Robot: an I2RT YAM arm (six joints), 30 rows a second.
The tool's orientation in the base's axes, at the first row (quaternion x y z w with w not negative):
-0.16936, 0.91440, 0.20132, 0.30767
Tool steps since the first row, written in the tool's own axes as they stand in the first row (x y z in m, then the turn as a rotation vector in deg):
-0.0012, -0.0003, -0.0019, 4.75, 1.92, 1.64
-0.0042, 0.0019, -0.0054, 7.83, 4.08, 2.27
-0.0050, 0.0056, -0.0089, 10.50, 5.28, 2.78
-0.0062, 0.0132, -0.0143, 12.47, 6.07, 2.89
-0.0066, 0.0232, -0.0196, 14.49, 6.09, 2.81
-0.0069, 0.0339, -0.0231, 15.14, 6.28, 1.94
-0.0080, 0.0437, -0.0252, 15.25, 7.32, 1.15
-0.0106, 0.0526, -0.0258, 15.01, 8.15, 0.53
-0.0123, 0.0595, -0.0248, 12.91, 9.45, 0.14
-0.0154, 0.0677, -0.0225, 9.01, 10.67, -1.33
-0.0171, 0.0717, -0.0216, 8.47, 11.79, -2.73
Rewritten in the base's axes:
0.0001, -0.0009, 0.0021, -3.60, 1.55, -3.69
-0.0003, -0.0001, 0.0071, -6.55, 3.13, -5.52
-0.0031, 0.0015, 0.0111, -8.82, 3.91, -7.26
-0.0081, 0.0058, 0.0178, -10.60, 4.28, -8.37
-0.0148, 0.0120, 0.0246, -12.17, 3.88, -9.58
-0.0209, 0.0196, 0.0302, -13.17, 3.51, -9.31
-0.0254, 0.0272, 0.0350, -14.09, 4.02, -8.53
-0.0276, 0.0351, 0.0394, -14.58, 4.48, -7.70
-0.0288, 0.0418, 0.0416, -13.75, 5.81, -5.75
-0.0289, 0.0506, 0.0440, -12.07, 6.89, -1.90
-0.0289, 0.0547, 0.0455, -12.84, 7.29, -0.24

